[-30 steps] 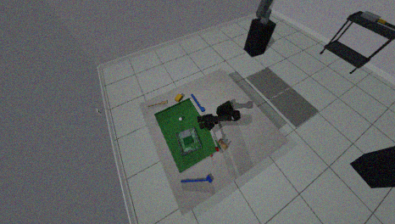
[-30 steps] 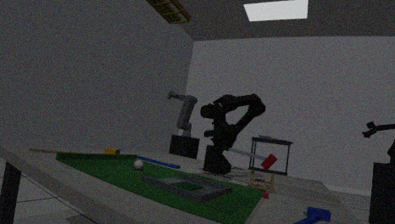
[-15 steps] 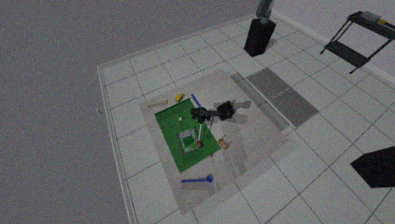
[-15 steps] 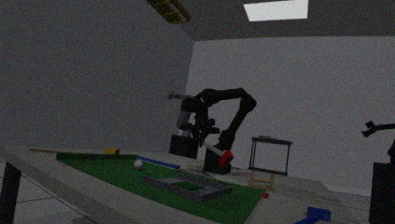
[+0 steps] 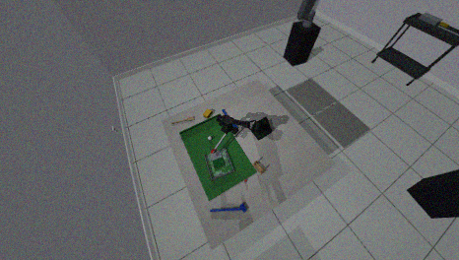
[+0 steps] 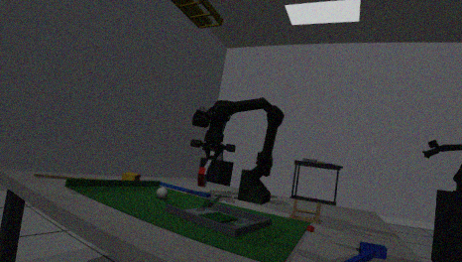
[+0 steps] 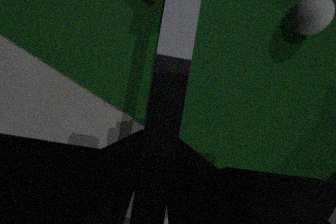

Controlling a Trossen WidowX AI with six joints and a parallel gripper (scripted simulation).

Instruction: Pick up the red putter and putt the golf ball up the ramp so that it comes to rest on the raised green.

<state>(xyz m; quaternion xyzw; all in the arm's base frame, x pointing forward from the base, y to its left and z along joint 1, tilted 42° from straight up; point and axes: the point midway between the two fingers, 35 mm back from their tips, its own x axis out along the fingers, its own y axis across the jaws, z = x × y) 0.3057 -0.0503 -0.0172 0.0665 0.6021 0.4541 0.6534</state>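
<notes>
Right now my gripper tip is 10 cm short of the red putter and 6 cm to the right of it. The rest, counted from my gripper tip: white golf ball (18 cm ahead, 12 cm below, 6 cm to the right); then yellow block (36 cm to the right, 13 cm below, 11 cm ahead); then green mat (18 cm ahead, 15 cm below, 8 cm to the left).
</notes>
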